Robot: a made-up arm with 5 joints.
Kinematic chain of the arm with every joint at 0, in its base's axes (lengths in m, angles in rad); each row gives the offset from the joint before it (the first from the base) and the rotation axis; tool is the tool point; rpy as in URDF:
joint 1: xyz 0.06 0 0.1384 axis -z
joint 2: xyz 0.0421 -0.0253 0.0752 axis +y
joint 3: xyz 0.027 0 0.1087 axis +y
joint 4: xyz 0.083 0 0.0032 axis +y
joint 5: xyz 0.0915 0.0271 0 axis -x
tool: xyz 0 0 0 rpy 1.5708 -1.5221 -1.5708
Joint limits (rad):
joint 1: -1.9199..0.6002
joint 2: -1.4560..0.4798
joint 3: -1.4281..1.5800
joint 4: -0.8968..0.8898
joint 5: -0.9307..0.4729
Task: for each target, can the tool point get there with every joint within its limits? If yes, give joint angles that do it. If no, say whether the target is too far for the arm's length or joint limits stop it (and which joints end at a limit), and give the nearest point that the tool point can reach.
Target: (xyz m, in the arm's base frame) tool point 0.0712 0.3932 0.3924
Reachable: no: too far | nearest point 0.0680 0.2813 0.3541 | short by 0.118 m
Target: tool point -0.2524 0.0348 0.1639
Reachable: no: joint limits stop it (at a limit: joint 2, joint 3) | nearest point -0.1600 0.0245 0.2223 | short by 0.110 m
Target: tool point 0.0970 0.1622 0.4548
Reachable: yes | joints -1.3355 -0.1726 -0.7066 0.1121 0.0788
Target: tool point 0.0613 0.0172 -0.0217
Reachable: no: joint limits stop it (at a limit: joint 2) | nearest point 0.0649 0.0644 0.1308 | short by 0.160 m
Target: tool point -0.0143 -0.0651 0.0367
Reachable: no: joint limits stop it (at a limit: joint 1, joint 2, joint 3) | nearest point 0.0901 -0.0184 0.1430 | short by 0.156 m
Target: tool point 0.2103 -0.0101 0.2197
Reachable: yes | joints 0.0791 -0.5476 1.2698 -0.1659 0.0875
